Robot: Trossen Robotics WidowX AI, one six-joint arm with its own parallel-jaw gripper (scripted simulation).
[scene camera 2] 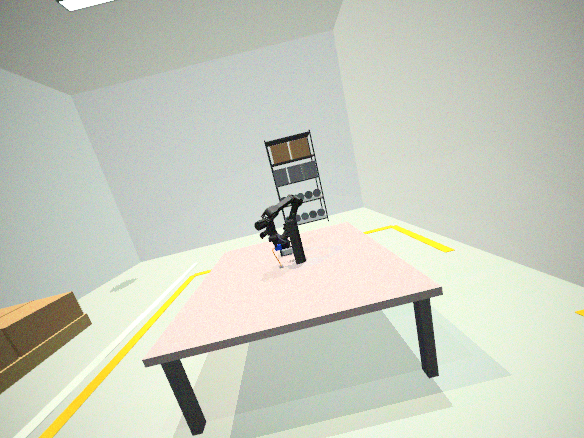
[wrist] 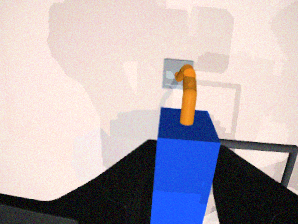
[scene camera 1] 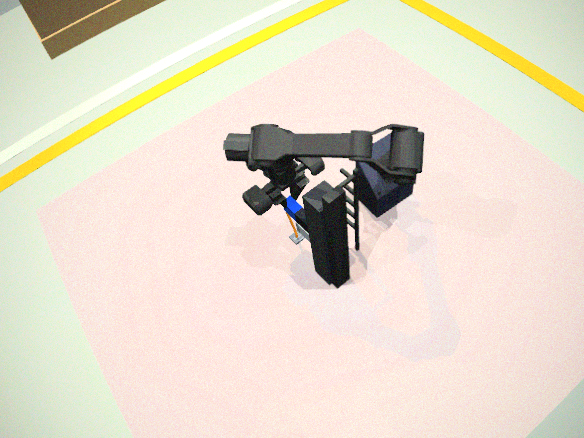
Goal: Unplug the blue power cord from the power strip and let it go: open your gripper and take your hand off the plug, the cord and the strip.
Note:
In view: the gripper (scene camera 1: 289, 203).
The gripper shows as well in the wrist view (wrist: 184, 151).

